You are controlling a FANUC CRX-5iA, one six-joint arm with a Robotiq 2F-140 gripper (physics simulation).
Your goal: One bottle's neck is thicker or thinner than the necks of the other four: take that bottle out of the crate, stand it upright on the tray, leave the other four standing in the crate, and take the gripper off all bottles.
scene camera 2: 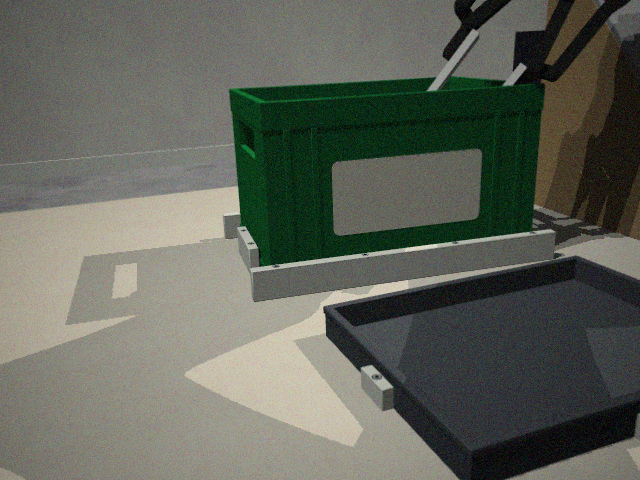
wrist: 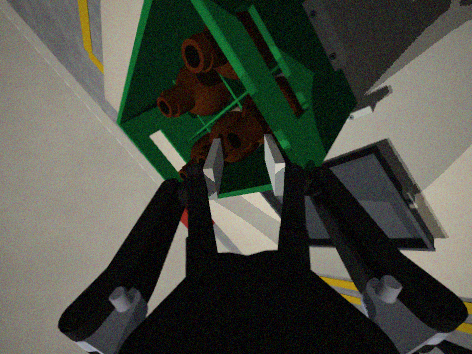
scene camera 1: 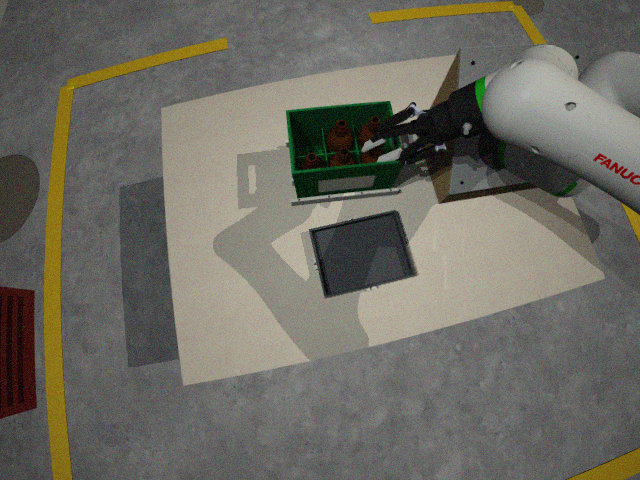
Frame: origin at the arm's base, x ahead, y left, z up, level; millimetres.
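Where they show: gripper, fingertip midpoint: (wrist: pixel 243 149) (scene camera 1: pixel 371 154).
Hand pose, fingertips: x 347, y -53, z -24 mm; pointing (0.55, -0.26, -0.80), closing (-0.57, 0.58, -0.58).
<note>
Things, the pixels of their top centre, and the offset from my fingertips. "spot": a spot on its surface instead.
- green crate, top centre: (scene camera 2: pixel 373 87) (wrist: pixel 178 141) (scene camera 1: pixel 343 134) dx +57, dy -58, dz +24 mm
- bottle, top centre: (wrist: pixel 164 107) (scene camera 1: pixel 341 123) dx +49, dy -100, dz +12 mm
- neck, surface spot: (wrist: pixel 232 141) spot: dx -12, dy -14, dz +15 mm
- dark tray, surface spot: (scene camera 2: pixel 491 351) (scene camera 1: pixel 349 252) spot: dx +105, dy +199, dz -146 mm
- light grey rail, top centre: (scene camera 2: pixel 411 248) (scene camera 1: pixel 345 194) dx +71, dy +40, dz -121 mm
- small block, surface spot: (scene camera 2: pixel 377 387) spot: dx +208, dy +215, dz -137 mm
The green crate (scene camera 1: pixel 305 184) (scene camera 2: pixel 289 196) stands upright, with several brown bottles in its compartments. In scene camera 1 one bottle (scene camera 1: pixel 339 138) is back middle, one (scene camera 1: pixel 375 124) back right, one (scene camera 1: pixel 311 160) front left, one (scene camera 1: pixel 343 157) front middle; another is partly hidden by the fingers at front right. The back left compartment is empty. My gripper (scene camera 1: pixel 371 153) (scene camera 2: pixel 466 86) (wrist: pixel 243 149) is part open and tilted, its fingertips at the crate's right end. In the wrist view a neck (wrist: pixel 232 141) shows beyond the gap between the tips, not gripped. The dark tray (scene camera 1: pixel 356 253) (scene camera 2: pixel 491 351) (wrist: pixel 365 200) is empty.
A light grey rail (scene camera 1: pixel 346 196) (scene camera 2: pixel 403 266) runs along the crate's front foot. A small block (scene camera 2: pixel 377 387) sits at the tray's left side. The white arm (scene camera 1: pixel 547 113) comes in from the right, over a brown-sided pedestal. A red slatted object (scene camera 1: pixel 16 351) stands far left.
</note>
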